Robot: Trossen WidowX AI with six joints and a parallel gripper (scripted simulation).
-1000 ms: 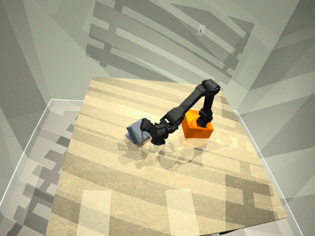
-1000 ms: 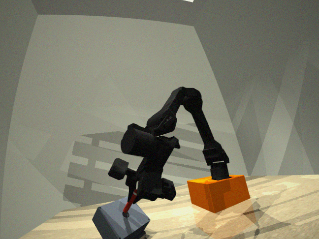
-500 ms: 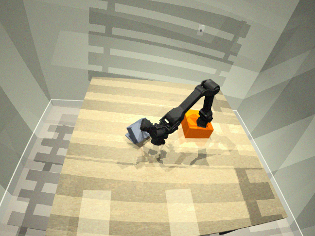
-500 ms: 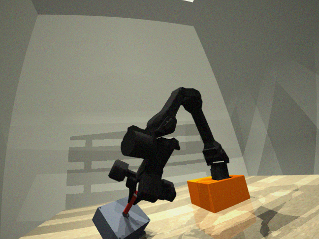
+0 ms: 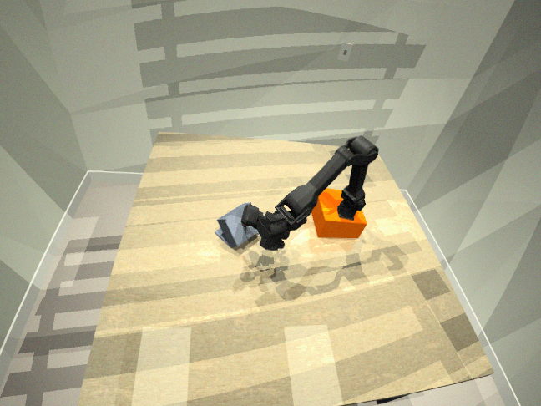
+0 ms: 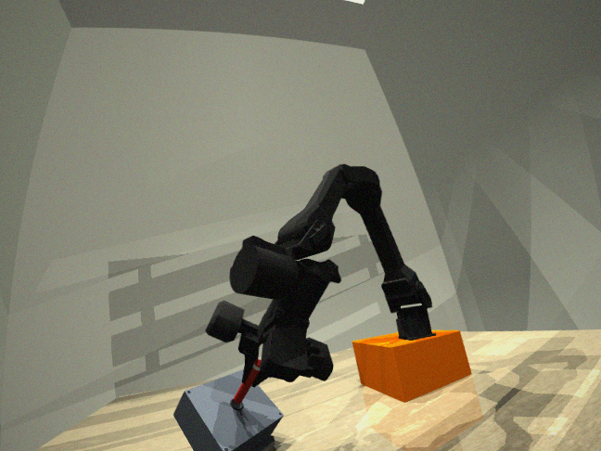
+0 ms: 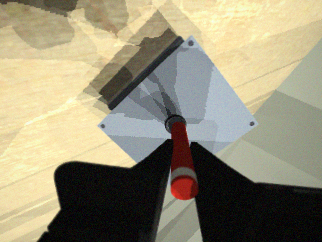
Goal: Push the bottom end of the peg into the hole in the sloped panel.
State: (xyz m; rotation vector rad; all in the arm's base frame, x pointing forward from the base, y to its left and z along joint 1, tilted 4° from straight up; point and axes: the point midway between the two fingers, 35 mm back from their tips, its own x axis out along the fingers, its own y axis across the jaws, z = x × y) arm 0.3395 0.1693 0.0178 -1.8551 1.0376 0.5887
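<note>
The grey-blue sloped panel is 40 mm ahead of my gripper tip, 40 mm to the right of it and 50 mm below it. The rest, counted from my gripper tip: red round peg 10 mm behind, 10 mm above.
</note>
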